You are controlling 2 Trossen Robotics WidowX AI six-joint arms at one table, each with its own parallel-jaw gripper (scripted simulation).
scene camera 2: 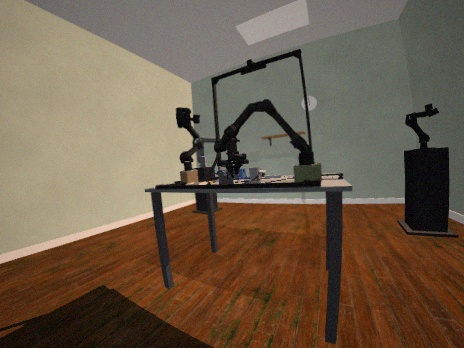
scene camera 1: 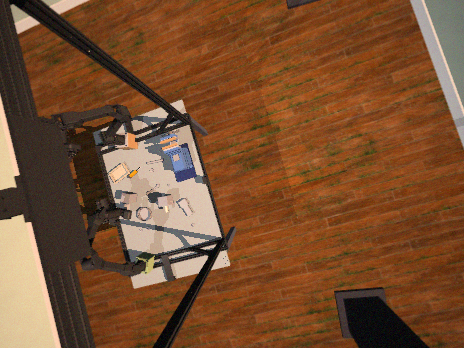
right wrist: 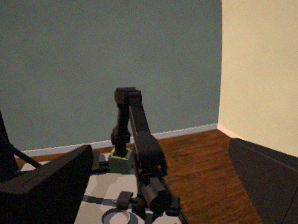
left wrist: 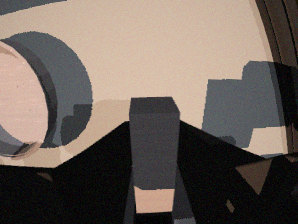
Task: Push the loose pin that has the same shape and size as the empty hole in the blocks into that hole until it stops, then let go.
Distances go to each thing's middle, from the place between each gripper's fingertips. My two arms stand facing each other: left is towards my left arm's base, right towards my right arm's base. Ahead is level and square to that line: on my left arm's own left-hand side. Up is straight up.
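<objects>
My left gripper 30 mm above the grey square pin (left wrist: 154, 122), 10 mm past it, 20 mm to the left of it.
From my right hand, the pin 44 cm below, 2 cm ahead, 32 cm to the left. By its middle, the grey square pin is nearer to my left gripper than to my right hand.
</objects>
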